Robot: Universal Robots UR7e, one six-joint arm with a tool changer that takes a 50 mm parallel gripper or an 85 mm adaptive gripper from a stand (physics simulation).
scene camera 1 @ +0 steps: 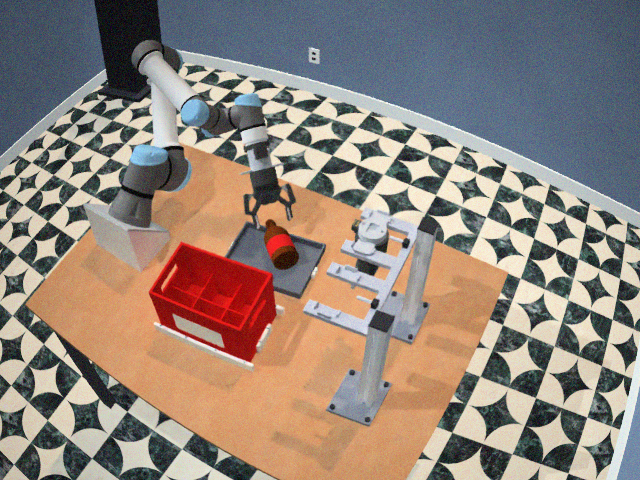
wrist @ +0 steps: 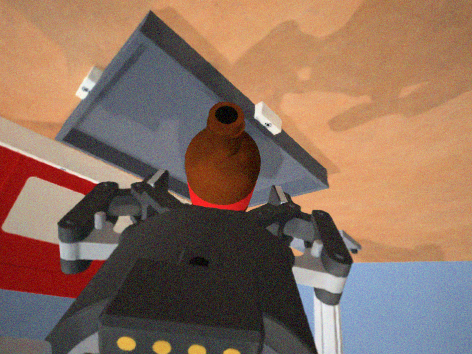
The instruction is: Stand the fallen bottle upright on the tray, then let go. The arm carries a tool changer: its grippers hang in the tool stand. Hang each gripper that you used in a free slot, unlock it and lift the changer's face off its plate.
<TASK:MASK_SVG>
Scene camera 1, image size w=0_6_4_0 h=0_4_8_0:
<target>brown bottle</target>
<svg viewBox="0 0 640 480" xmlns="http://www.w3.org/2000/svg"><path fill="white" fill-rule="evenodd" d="M268 219L265 222L267 231L264 235L264 243L275 268L279 270L289 269L298 262L299 255L287 230L281 226L276 226L273 219Z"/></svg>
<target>gripper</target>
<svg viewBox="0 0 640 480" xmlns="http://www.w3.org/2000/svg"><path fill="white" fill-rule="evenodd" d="M357 259L355 268L358 268L358 271L374 277L379 266ZM389 216L374 212L371 218L363 221L355 219L351 226L351 230L355 232L356 242L353 250L365 252L368 256L371 255L374 248L386 253L389 239L386 226L390 220Z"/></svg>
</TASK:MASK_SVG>
